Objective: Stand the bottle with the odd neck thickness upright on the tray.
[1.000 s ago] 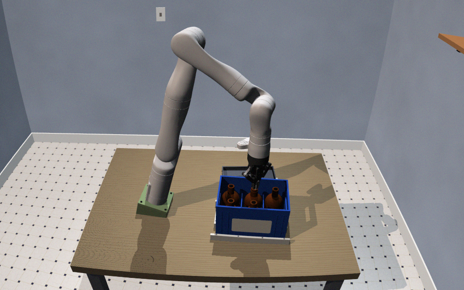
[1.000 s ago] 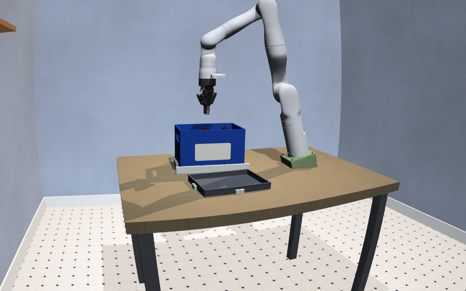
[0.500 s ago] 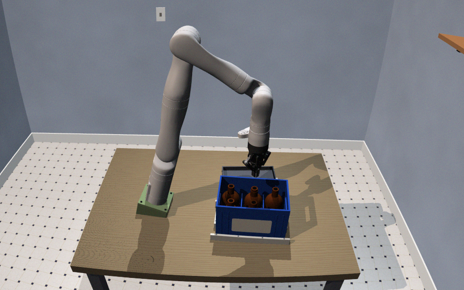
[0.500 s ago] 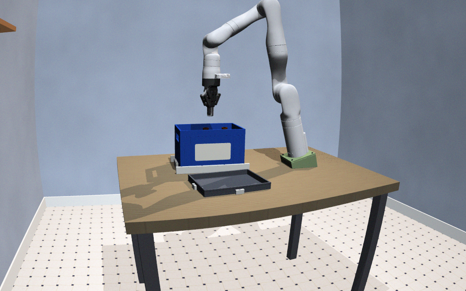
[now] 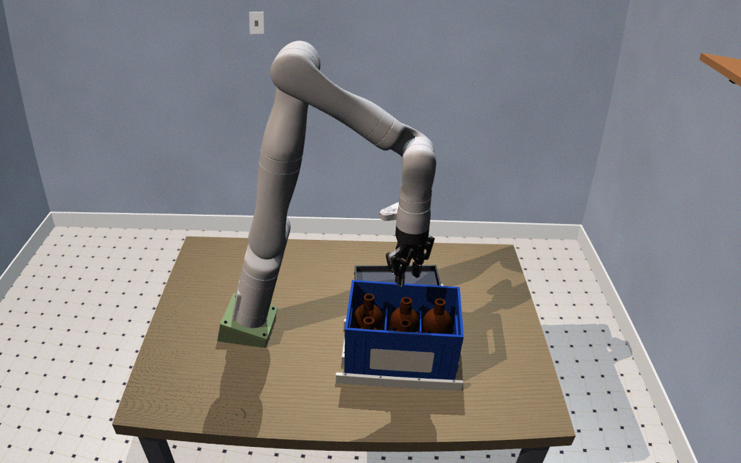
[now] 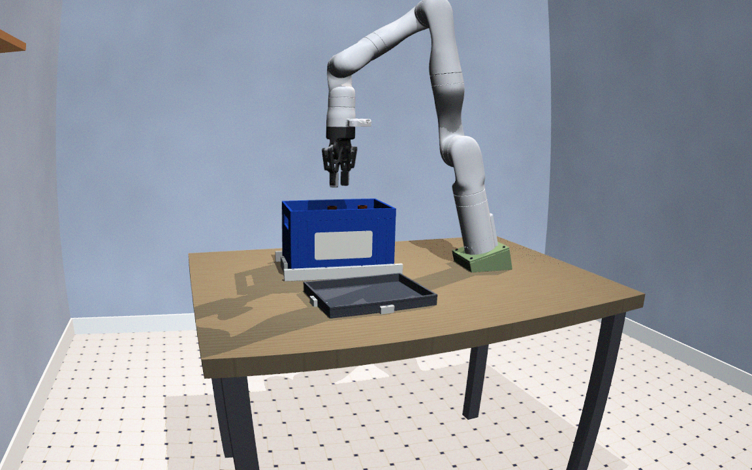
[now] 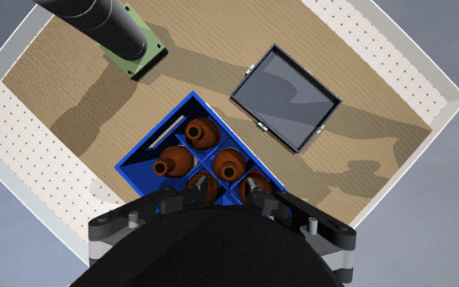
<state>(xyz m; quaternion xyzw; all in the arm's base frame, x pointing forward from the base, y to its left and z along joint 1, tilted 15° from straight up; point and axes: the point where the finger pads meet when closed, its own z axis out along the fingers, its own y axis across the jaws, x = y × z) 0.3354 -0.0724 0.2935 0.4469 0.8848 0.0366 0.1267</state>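
The blue crate lies 10 mm behind my hand, 40 mm to the right of it and 160 mm below it. Also, from my hand: dark grey tray (20 mm ahead, 230 mm to the left, 230 mm below).
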